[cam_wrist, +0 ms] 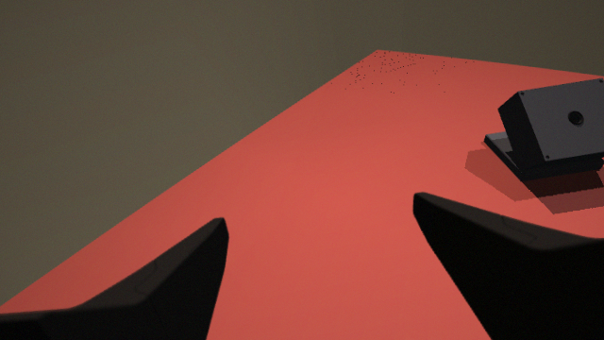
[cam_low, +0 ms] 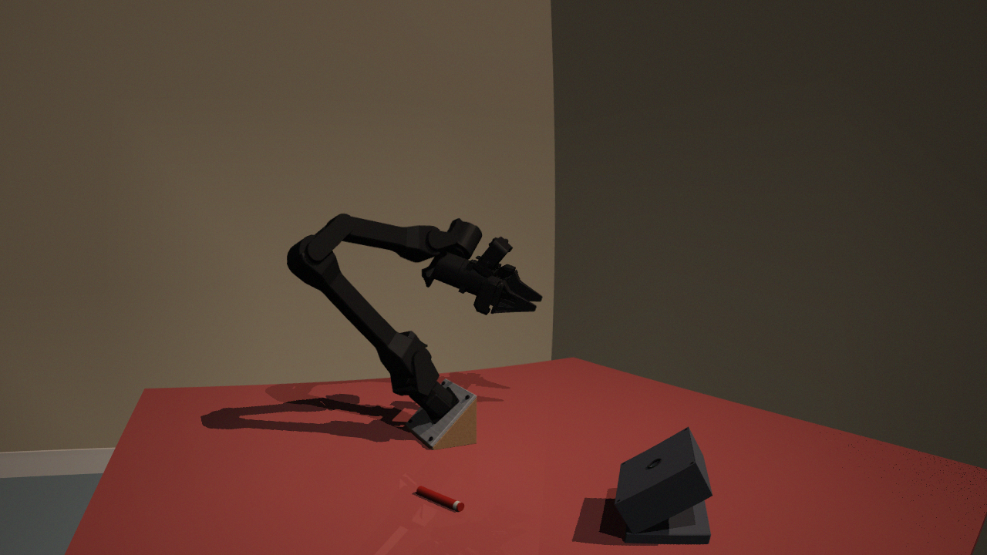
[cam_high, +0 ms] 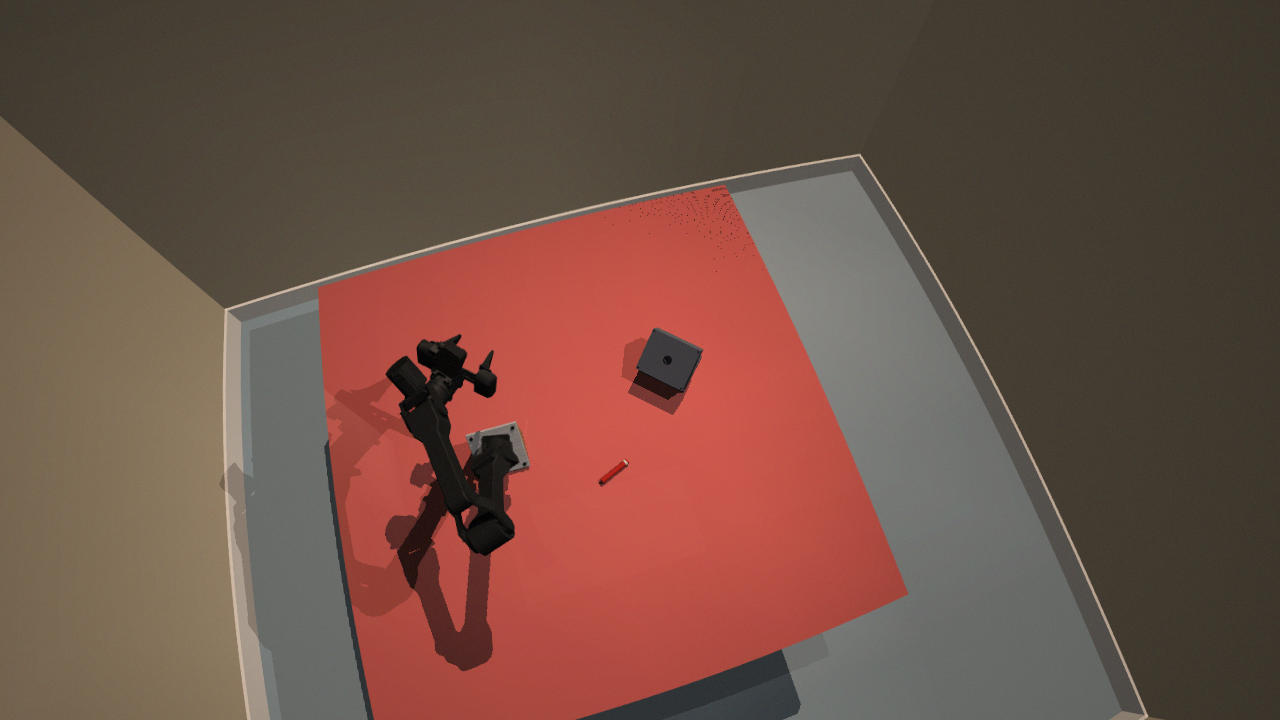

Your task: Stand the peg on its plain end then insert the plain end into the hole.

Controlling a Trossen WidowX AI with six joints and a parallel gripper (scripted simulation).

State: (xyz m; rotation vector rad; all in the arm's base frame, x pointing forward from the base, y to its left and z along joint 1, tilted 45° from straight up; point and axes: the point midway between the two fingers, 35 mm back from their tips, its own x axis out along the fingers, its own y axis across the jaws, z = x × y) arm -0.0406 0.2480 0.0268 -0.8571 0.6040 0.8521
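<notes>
The red peg is 280 mm ahead of my gripper tip, 260 mm to the right of it and 240 mm below it. Round my gripper tip: dark sloped panel 440 mm ahead, 180 mm below, 20 mm to the right.
</notes>
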